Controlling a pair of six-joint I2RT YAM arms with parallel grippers.
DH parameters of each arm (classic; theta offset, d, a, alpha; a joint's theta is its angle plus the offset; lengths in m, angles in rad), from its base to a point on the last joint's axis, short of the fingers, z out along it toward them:
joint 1: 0 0.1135 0.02 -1.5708
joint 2: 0 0 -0.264 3.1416
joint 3: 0.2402 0 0.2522 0
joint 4: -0.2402 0 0.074 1.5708
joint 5: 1.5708 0 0 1.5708
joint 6: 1.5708 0.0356 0 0
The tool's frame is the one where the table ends.
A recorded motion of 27 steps. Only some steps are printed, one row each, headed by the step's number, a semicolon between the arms.
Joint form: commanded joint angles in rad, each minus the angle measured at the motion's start. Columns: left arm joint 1, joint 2, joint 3, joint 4, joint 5, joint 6; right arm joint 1, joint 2, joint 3, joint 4, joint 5, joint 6.
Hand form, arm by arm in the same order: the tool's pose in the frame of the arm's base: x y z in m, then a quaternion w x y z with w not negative. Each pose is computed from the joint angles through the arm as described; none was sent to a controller.
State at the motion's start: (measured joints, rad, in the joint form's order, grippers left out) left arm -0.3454 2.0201 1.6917 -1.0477 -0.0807 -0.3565; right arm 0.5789 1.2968 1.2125 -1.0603 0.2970 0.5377
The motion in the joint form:
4: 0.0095 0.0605 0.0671 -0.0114 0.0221 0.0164; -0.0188 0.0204 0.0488 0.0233 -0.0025 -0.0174
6: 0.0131 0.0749 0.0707 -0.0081 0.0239 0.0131; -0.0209 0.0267 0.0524 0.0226 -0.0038 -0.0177
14: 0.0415 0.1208 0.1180 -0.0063 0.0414 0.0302; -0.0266 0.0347 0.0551 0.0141 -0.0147 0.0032
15: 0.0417 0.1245 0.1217 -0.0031 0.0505 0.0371; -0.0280 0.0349 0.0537 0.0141 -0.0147 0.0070
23: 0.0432 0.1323 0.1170 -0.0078 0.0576 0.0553; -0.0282 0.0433 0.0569 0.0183 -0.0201 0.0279
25: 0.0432 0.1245 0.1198 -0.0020 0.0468 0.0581; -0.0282 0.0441 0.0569 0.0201 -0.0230 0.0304
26: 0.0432 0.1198 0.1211 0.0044 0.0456 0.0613; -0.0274 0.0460 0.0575 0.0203 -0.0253 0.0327
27: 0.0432 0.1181 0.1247 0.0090 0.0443 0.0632; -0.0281 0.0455 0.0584 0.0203 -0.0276 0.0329
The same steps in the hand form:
4: 0.3980 -0.1368 0.2158 0.09907 -0.00486 0.99506 -0.00392; 0.2185 0.1248 0.3193 0.27410 0.01560 0.96157 -0.00184
6: 0.4006 -0.1361 0.2111 0.09526 -0.00810 0.99541 -0.00350; 0.2199 0.1251 0.3189 0.27242 0.01606 0.96204 -0.00251
14: 0.4144 -0.1285 0.2051 0.09415 -0.01296 0.99542 -0.01012; 0.2213 0.1247 0.3173 0.26431 0.02663 0.96407 0.00048
15: 0.4154 -0.1291 0.2047 0.09432 -0.00923 0.99539 -0.01459; 0.2214 0.1244 0.3168 0.26366 0.02903 0.96418 0.00038
23: 0.4151 -0.1286 0.2001 0.08524 -0.00049 0.99626 -0.01448; 0.2233 0.1257 0.3160 0.26193 0.03853 0.96430 0.00509
25: 0.4155 -0.1283 0.2042 0.09464 0.00031 0.99544 -0.01165; 0.2236 0.1260 0.3158 0.26162 0.03947 0.96434 0.00690
26: 0.4160 -0.1284 0.2066 0.10073 0.00173 0.99483 -0.01275; 0.2238 0.1265 0.3156 0.26061 0.03987 0.96459 0.00796
27: 0.4167 -0.1286 0.2084 0.10563 0.00252 0.99431 -0.01349; 0.2238 0.1263 0.3159 0.26062 0.04013 0.96456 0.00924

